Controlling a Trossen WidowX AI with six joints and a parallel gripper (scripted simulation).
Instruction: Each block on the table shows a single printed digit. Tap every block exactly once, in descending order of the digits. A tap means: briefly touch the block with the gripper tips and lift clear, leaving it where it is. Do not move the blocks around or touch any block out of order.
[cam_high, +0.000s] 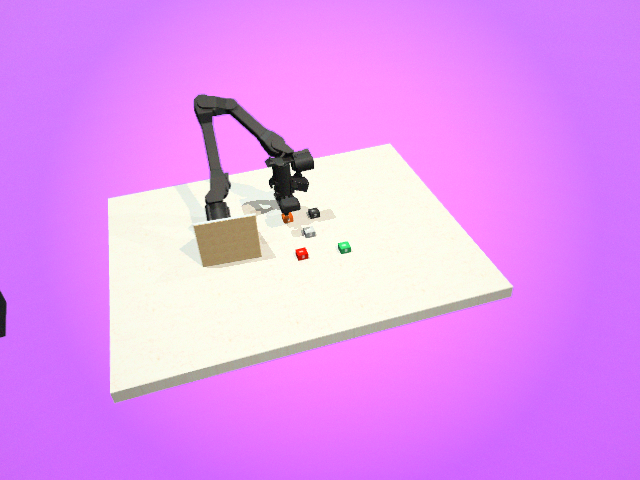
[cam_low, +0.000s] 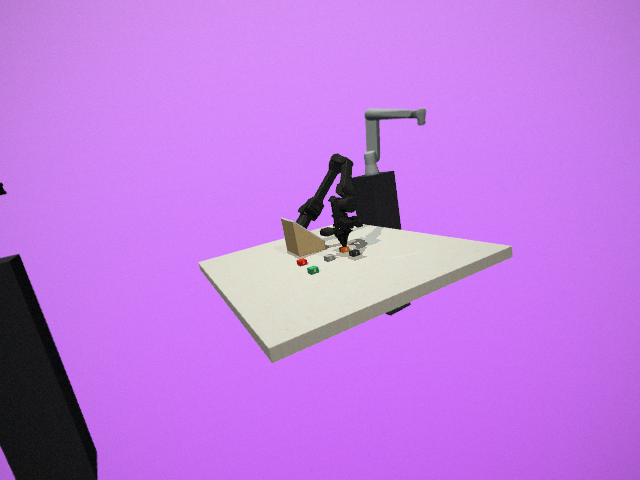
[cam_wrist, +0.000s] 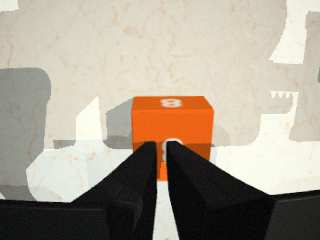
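Right now my gripper tip is 10 mm above the orange block. Also, from my gripper tip: grey block: 40 mm ahead, 110 mm to the right, 10 mm below; then black block: 90 mm ahead, 20 mm to the right, 10 mm below; then red block: 30 mm behind, 210 mm to the right, 10 mm below.
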